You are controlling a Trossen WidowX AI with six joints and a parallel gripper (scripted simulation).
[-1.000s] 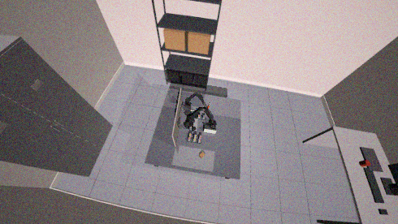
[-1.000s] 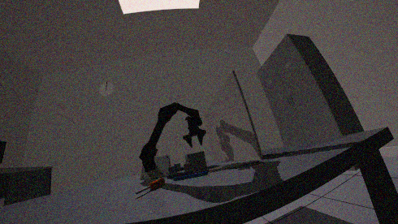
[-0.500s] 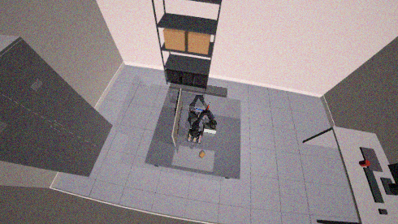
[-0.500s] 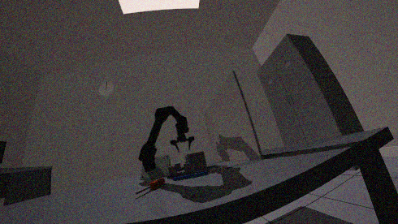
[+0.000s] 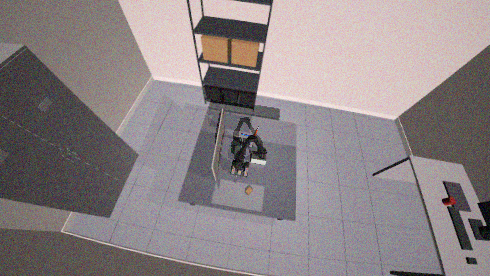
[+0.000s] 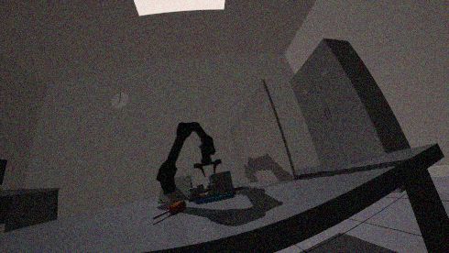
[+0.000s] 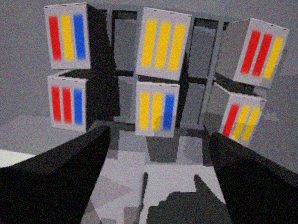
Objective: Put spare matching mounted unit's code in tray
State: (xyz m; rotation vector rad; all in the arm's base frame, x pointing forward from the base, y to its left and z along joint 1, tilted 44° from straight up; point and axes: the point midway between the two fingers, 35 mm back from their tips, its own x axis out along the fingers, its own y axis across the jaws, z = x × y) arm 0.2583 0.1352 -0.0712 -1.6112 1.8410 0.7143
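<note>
The spare lies 50 mm below my gripper tip. The rest, counted from my gripper tip: tan object 120 mm behind, 260 mm to the left, 80 mm below; then upright panel 260 mm ahead, 190 mm to the right, 130 mm above.
</note>
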